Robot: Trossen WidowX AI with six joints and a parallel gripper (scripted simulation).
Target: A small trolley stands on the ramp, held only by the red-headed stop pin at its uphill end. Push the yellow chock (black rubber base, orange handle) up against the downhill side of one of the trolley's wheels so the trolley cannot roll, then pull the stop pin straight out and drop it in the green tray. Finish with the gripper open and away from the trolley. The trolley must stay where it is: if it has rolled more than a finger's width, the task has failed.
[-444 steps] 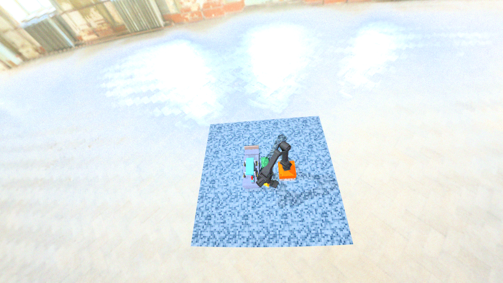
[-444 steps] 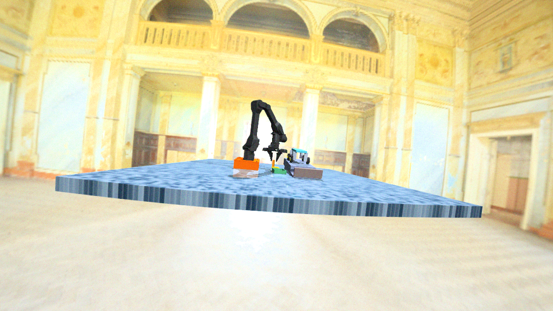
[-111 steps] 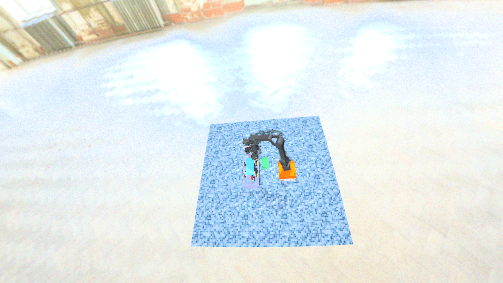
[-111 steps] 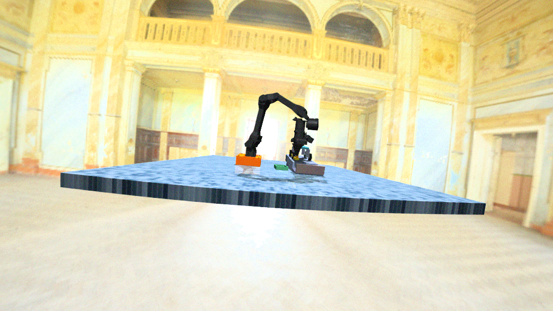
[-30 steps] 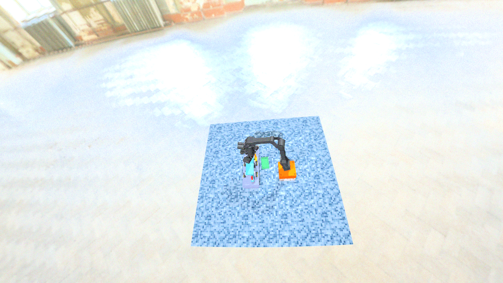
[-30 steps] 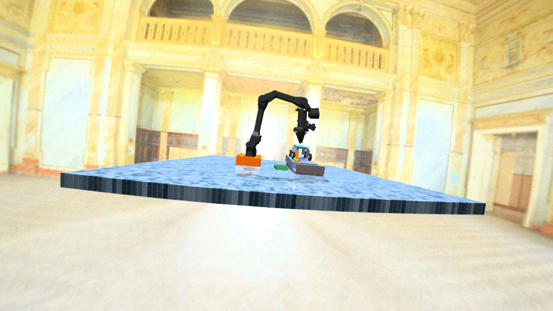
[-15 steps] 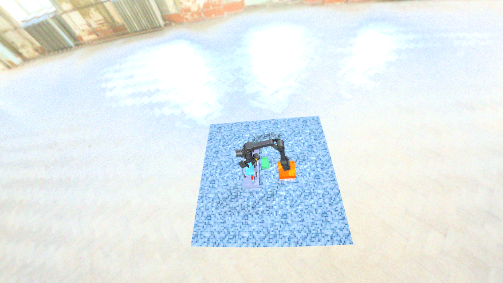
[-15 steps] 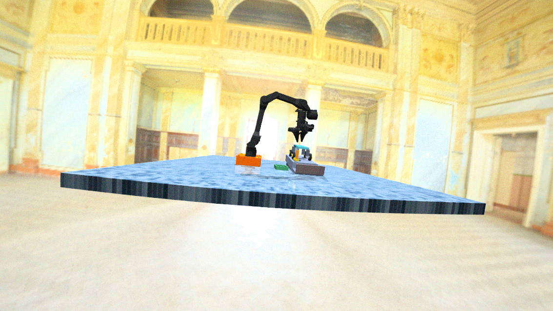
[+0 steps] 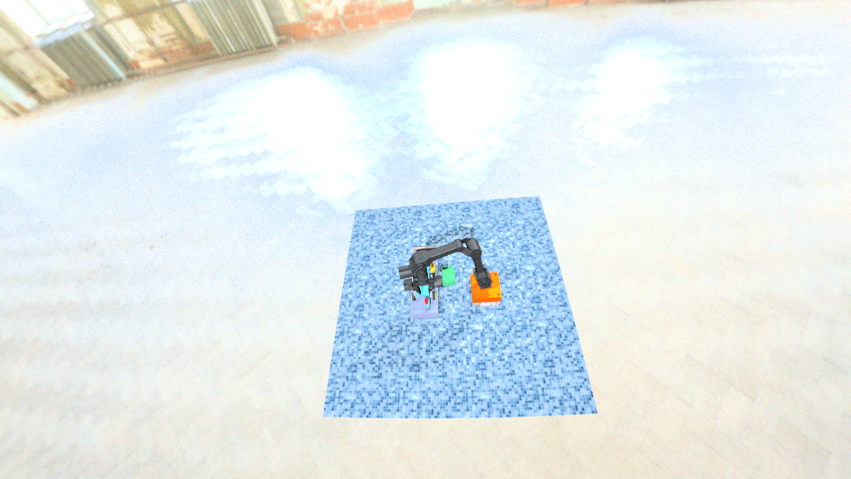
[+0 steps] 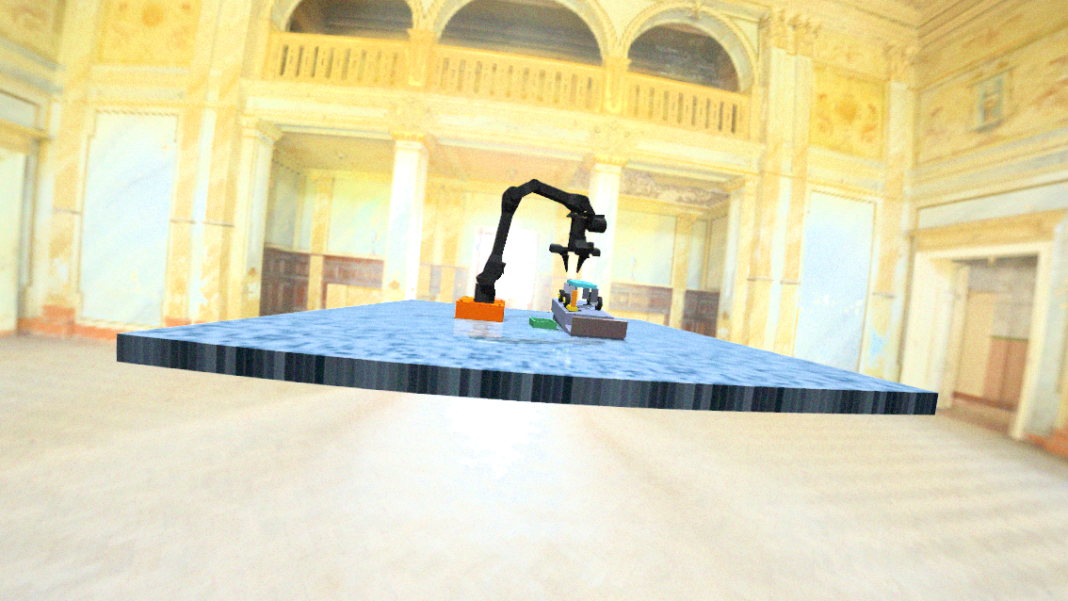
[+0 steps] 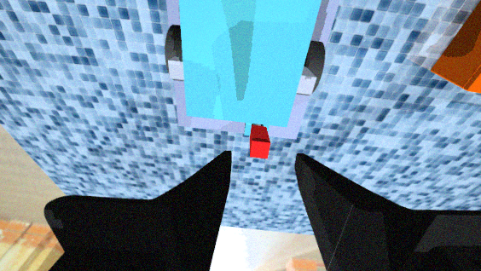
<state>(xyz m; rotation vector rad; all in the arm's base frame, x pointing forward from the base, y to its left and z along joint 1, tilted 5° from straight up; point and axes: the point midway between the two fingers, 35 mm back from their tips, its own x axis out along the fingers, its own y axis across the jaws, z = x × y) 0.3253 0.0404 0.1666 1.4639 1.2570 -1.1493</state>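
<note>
Right now the red-headed stop pin is 30 mm to the left of my gripper tip and 60 mm below it. The rest, counted from my gripper tip: trolley (90 mm to the right, 80 mm below); then yellow chock (70 mm behind, 190 mm to the right, 110 mm below); then lilac ramp (90 mm to the right, 150 mm below).
</note>
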